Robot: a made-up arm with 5 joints. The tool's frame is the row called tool.
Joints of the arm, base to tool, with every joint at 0 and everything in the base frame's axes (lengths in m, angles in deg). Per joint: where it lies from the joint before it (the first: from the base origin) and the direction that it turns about. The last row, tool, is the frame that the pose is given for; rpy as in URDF.
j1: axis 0 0 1 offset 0.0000 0.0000 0.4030
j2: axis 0 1 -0.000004 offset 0.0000 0.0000 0.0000
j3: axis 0 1 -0.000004 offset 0.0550 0.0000 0.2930
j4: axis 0 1 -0.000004 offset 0.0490 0.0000 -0.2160
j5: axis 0 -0.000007 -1 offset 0.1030 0.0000 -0.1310
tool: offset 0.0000 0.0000 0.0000 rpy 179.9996 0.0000 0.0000
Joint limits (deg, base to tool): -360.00..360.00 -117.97..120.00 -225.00..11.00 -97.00..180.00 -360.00..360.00
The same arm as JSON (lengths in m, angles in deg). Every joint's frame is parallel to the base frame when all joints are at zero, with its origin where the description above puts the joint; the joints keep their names.
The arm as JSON. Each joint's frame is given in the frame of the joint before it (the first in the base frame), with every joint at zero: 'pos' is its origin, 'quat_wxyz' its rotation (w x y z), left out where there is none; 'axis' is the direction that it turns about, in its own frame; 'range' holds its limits. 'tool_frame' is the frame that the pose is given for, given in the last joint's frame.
{"length_unit": "m", "angle_unit": "deg", "joints": [{"joint": "j1", "pos": [0.0, 0.0, 0.403], "axis": [0.0, 0.0, 1.0], "range": [-360.0, 360.0]}, {"joint": "j2", "pos": [0.0, 0.0, 0.0], "axis": [0.0, 1.0, 0.0], "range": [-117.97, 120.0]}, {"joint": "j3", "pos": [0.055, 0.0, 0.293], "axis": [0.0, 1.0, 0.0], "range": [-225.0, 11.0]}, {"joint": "j4", "pos": [0.049, 0.0, -0.216], "axis": [0.0, 1.0, 0.0], "range": [-97.0, 180.0]}, {"joint": "j5", "pos": [0.103, 0.0, -0.131], "axis": [0.0, 0.0, -1.0], "range": [-360.0, 360.0]}], "tool_frame": {"pos": [0.0, 0.0, 0.0], "quat_wxyz": [0.000003, 1.0, 0.0, 0.0]}}
